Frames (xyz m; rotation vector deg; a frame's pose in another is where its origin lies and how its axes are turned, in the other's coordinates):
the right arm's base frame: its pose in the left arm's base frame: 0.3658 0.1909 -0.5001 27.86 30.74 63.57
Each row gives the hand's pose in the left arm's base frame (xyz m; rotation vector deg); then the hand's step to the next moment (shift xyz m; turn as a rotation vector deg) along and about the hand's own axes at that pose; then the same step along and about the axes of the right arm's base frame.
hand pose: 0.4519 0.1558 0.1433 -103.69 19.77 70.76
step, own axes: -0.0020 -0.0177 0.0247 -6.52 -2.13 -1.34
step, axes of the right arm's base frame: 0.0240 0.0187 0.0007 -2.70 4.22 4.87
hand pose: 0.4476 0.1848 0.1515 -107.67 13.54 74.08
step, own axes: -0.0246 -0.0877 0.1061 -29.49 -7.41 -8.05
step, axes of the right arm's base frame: 0.0951 0.1023 0.0060 -14.64 17.42 21.72
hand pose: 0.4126 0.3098 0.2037 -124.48 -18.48 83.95
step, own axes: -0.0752 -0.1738 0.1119 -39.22 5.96 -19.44
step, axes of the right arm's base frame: 0.0728 0.2076 0.0025 -30.81 9.17 30.30
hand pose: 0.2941 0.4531 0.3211 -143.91 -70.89 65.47
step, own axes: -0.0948 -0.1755 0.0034 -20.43 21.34 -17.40
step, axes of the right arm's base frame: -0.0283 0.1975 -0.0026 -19.72 -11.96 25.37
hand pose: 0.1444 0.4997 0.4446 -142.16 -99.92 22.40
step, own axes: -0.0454 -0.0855 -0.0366 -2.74 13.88 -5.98
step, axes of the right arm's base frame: -0.0476 0.0918 -0.0040 -2.31 -9.88 11.53
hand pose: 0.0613 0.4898 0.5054 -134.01 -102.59 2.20
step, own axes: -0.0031 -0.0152 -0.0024 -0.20 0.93 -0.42
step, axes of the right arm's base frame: -0.0055 0.0135 -0.0058 -0.18 -0.66 0.79
